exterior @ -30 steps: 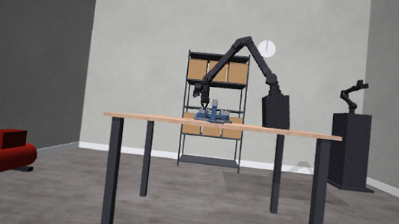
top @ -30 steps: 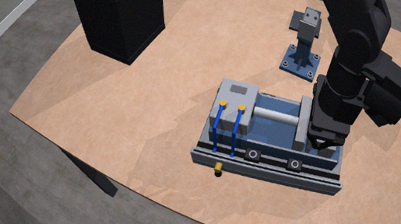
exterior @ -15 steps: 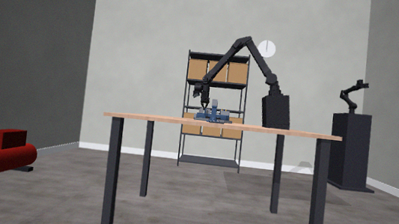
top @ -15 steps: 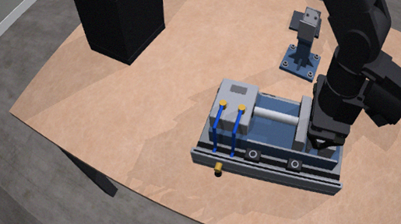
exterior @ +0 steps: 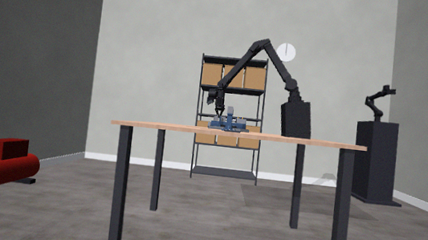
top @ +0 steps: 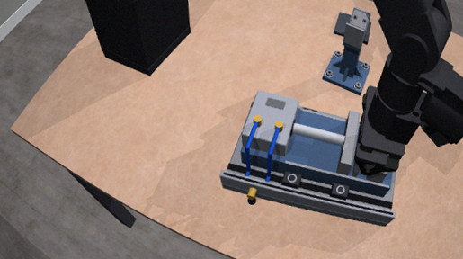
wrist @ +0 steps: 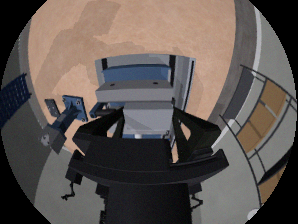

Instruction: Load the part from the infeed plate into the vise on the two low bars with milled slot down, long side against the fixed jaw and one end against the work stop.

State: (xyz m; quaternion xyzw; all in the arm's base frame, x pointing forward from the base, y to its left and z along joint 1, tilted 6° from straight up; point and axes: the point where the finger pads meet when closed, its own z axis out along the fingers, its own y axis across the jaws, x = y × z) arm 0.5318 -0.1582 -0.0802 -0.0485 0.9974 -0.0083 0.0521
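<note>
The grey part is 1 cm below my hand. Round my hand: moving jaw 4 cm behind, 2 cm to the left, 2 cm below; then fixed jaw 2 cm ahead, 2 cm to the left, 2 cm below; then work stop 1 cm behind, 7 cm to the left, 1 cm below.
</note>
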